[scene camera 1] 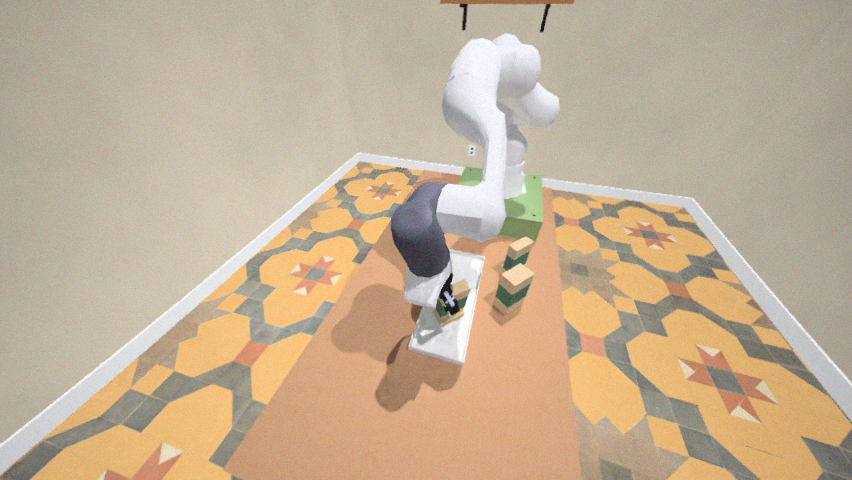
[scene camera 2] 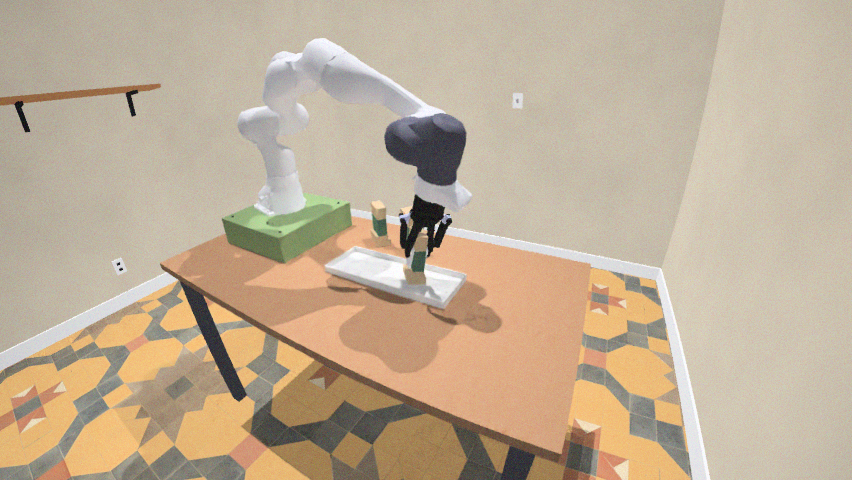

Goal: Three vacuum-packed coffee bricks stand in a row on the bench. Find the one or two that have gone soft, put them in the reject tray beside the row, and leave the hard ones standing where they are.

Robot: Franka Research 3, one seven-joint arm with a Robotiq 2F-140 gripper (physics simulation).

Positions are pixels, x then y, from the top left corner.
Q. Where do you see a white reject tray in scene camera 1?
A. At 449, 342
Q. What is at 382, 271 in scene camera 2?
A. A white reject tray.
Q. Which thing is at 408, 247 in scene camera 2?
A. My gripper.
